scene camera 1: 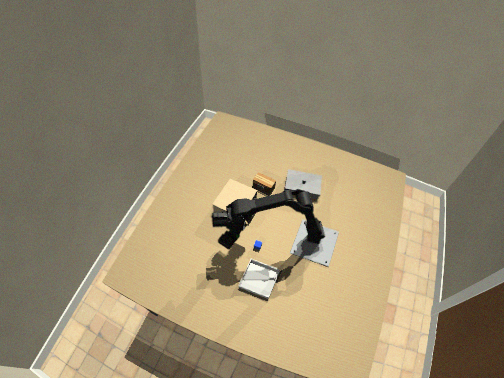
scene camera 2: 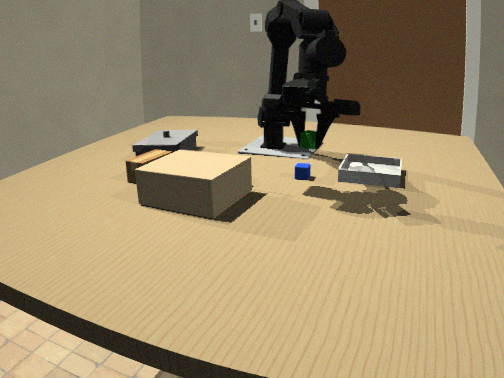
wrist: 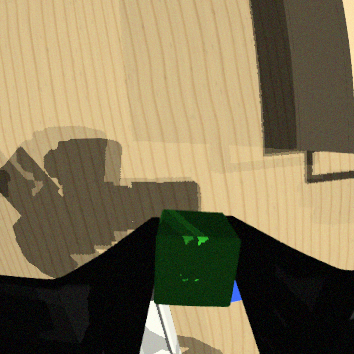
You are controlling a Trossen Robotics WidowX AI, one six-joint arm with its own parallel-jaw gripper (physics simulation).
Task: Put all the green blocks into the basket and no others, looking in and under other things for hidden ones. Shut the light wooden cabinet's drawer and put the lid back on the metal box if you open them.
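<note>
My gripper (scene camera 2: pixel 310 144) (wrist: pixel 191 224) is shut on a green block (scene camera 2: pixel 307 139) (wrist: pixel 195 267), held above the table. The basket (scene camera 1: pixel 254 294) (scene camera 2: pixel 362 177), a shallow open grey-white box, stands beyond the blue block in scene camera 1; part of it (wrist: pixel 150 327) shows in the wrist view. Shadows fall across its inside. The light wooden cabinet (scene camera 1: pixel 231 194) (scene camera 2: pixel 195 164) (wrist: pixel 322 75) stands to one side; its drawer front is mostly hidden, and a dark handle (wrist: pixel 330 177) shows in the wrist view. The metal box (scene camera 1: pixel 296 180) (scene camera 2: pixel 175 137) has its knobbed lid on.
A blue block (scene camera 1: pixel 258 245) (scene camera 2: pixel 302 171) (wrist: pixel 236 294) lies on the table between the cabinet and the basket. An orange-brown wooden object (scene camera 1: pixel 264 180) (scene camera 2: pixel 150 157) with dark sides stands beside the cabinet. The arm's grey base plate (scene camera 1: pixel 327 250) (scene camera 2: pixel 255 148) is behind the blue block.
</note>
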